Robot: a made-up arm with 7 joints. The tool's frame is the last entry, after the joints.
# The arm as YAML. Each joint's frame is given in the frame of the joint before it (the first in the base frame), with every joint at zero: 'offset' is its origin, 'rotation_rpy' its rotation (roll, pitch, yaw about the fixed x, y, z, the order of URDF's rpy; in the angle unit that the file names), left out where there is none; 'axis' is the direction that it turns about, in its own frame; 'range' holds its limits. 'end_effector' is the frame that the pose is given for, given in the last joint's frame.
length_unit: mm
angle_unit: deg
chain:
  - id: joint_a
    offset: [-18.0, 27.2, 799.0]
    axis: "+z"
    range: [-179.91, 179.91]
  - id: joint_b
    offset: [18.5, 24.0, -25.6]
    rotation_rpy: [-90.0, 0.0, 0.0]
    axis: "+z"
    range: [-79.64, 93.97]
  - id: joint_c
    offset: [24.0, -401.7, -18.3]
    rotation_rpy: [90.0, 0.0, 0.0]
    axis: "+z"
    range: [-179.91, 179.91]
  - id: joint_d
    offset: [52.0, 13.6, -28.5]
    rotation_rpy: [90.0, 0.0, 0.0]
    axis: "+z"
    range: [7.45, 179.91]
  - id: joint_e
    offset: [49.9, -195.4, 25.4]
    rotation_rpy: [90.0, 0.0, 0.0]
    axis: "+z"
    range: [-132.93, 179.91]
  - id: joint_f
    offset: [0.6, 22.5, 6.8]
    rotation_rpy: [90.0, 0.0, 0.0]
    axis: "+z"
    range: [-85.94, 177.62]
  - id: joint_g
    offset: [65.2, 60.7, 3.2]
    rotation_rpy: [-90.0, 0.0, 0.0]
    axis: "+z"
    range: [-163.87, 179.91]
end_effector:
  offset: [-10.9, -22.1, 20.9]
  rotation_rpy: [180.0, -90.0, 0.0]
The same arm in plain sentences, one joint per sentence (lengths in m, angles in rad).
The arm has seven revolute joints in a row. What follows holds with every joint at zero, and every direction is one of the base frame's. The first joint lies 0.018 m along -x and 0.0272 m along +y and 0.799 m along +z from the base frame's origin and rotates about +z, from -3.14 to 3.14 rad. The second joint lies 0.0185 m along +x and 0.024 m along +y and 0.0256 m along -z from the first joint and rotates about +y, from -1.39 to 1.6401 rad. The third joint lies 0.024 m along +x and 0.0183 m along -y and 0.4017 m along +z from the second joint and rotates about +z, from -3.14 to 3.14 rad. The fourth joint lies 0.052 m along +x and 0.0136 m along +y and 0.0285 m along -z from the third joint and rotates about -y, from 0.13 to 3.14 rad. The fifth joint lies 0.0499 m along +x and 0.0254 m along -y and 0.1954 m along -z from the fourth joint and rotates about -z, from -2.3201 to 3.14 rad. The sixth joint lies 0.0006 m along +x and 0.0225 m along -y and 0.0068 m along -z from the fifth joint and rotates about +y, from -1.4999 to 3.1001 rad. The seventh joint lies 0.0652 m along +x and 0.0032 m along +y and 0.0607 m along -z from the sixth joint and rotates about -z, from -2.8601 to 3.14 rad. The tool frame, which is the frame that the pose is given for, lies 0.0109 m along -x and 0.0221 m along +y and 0.0209 m along -z from the seventh joint; its axes are the base frame's turned by roll 0, pitch 1.5708 and yaw 0 rad (as in URDF: about the fixed x, then y, then z).
